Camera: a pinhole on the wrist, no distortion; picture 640 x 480 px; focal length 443.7 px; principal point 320.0 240.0 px. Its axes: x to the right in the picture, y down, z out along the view. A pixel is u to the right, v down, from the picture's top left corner.
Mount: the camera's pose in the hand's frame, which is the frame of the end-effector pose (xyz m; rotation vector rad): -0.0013 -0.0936 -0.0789 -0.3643 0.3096 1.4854
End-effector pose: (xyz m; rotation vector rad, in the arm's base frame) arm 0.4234 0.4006 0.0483 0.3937 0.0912 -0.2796
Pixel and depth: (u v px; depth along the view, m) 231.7 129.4 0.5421
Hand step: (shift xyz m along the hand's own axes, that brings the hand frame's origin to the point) 0.1149 0.0299 0.4643
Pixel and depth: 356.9 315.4 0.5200
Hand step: -0.0979 0.1685 0.3706
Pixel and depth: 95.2 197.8 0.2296
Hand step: 0.0081 -0.1036 0.1790
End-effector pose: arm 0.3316 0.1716 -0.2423 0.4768 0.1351 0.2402
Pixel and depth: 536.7 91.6 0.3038
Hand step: 0.1031 0.1635 0.1393
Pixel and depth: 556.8 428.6 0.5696
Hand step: -0.2356 0.4332 0.2994
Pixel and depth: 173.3 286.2 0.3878
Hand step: -0.0582 -0.0448 0.3246
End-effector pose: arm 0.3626 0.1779 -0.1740 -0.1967 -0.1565 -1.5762
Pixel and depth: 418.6 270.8 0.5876
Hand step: -0.0463 0.2737 0.3976
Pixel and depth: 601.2 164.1 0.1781
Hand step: 0.0325 0.0820 0.0369
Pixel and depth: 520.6 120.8 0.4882
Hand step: 0.1332 0.3051 0.2777
